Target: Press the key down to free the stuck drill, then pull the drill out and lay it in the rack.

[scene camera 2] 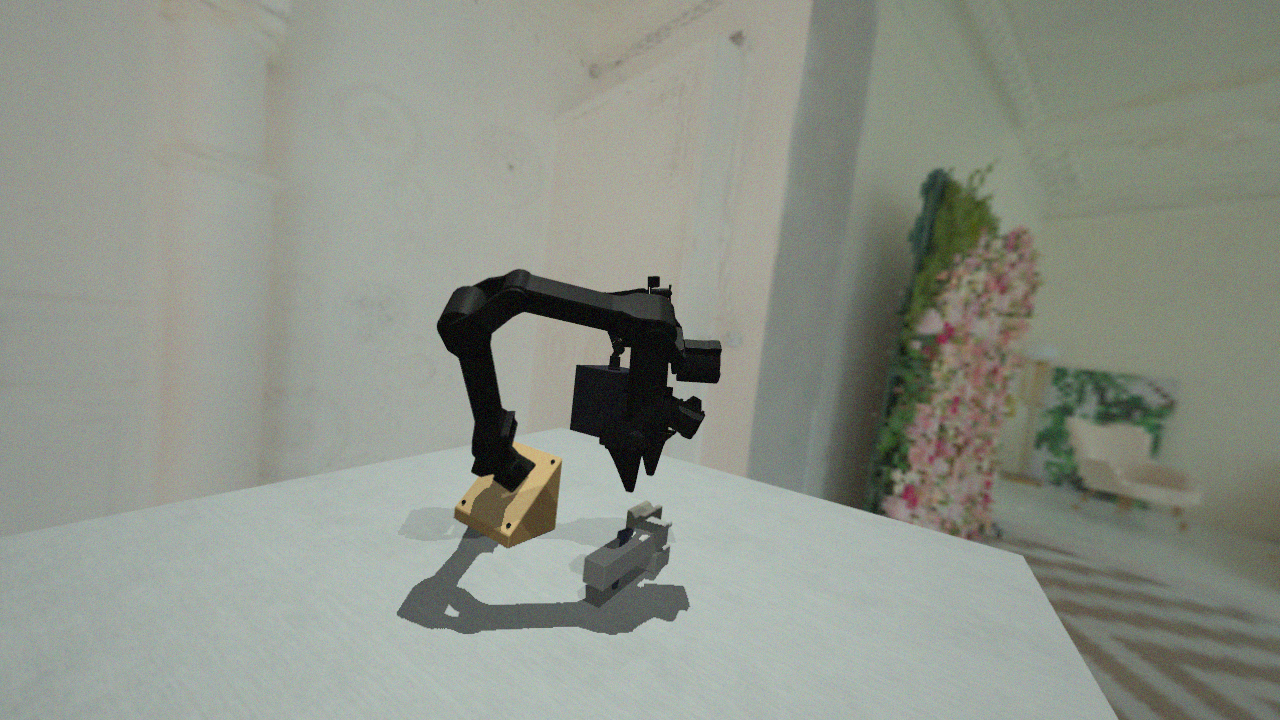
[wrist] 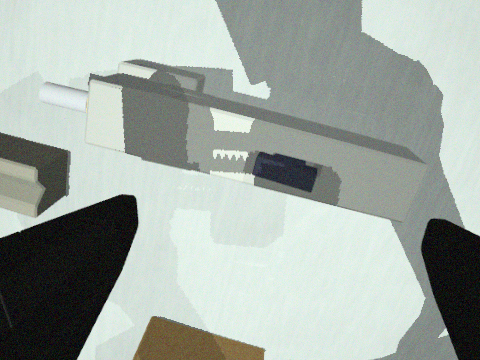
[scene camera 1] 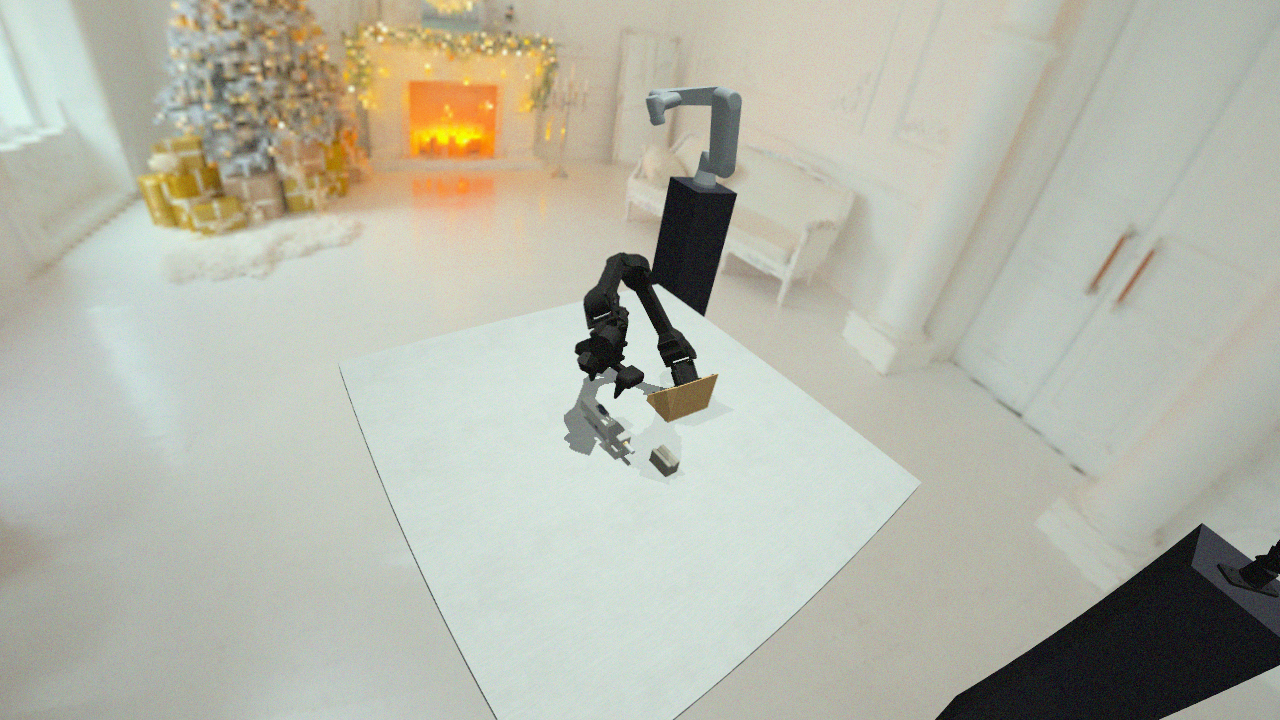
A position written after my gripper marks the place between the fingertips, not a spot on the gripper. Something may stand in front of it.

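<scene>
My gripper (scene camera 2: 640,483), (wrist: 280,222), (scene camera 1: 603,389) is open, and it holds nothing. I see a dark blue key (wrist: 285,170). There is also a grey housing (scene camera 2: 648,549), (wrist: 161,114), (scene camera 1: 616,435).
</scene>
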